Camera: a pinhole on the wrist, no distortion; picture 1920 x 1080 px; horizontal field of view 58.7 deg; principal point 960.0 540.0 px. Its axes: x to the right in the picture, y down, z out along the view. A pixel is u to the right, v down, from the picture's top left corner.
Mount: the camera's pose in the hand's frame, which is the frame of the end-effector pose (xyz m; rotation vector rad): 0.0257 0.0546 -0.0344 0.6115 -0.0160 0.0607
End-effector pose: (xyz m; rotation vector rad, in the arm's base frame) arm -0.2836 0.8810 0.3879 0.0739 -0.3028 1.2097
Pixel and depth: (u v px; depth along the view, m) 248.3 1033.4 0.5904
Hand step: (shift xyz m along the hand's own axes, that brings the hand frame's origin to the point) -0.2287 -0.1578 0.5387
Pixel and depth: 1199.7 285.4 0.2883
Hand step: 0.0696 -0.1440 0.1783
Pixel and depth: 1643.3 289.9 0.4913
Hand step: 0.2279 -0.2760 0.3331
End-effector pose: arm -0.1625 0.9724 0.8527 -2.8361 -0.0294 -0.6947
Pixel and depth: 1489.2 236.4 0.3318
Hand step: 0.1330 -0.1788 0.2068
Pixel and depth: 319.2 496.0 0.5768
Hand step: -0.1878 -0.3000 0.4222
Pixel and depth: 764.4 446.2 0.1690
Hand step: 0.0074 -0.0510 0.0980
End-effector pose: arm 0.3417 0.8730 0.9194 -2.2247 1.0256 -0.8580
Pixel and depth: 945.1 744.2 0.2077
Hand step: 0.0230 -0.0445 0.1498
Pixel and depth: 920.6 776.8 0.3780
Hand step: 0.0149 -0.1201 0.3048
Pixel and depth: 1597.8 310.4 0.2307
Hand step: 0.1143 -0.0987 0.1395
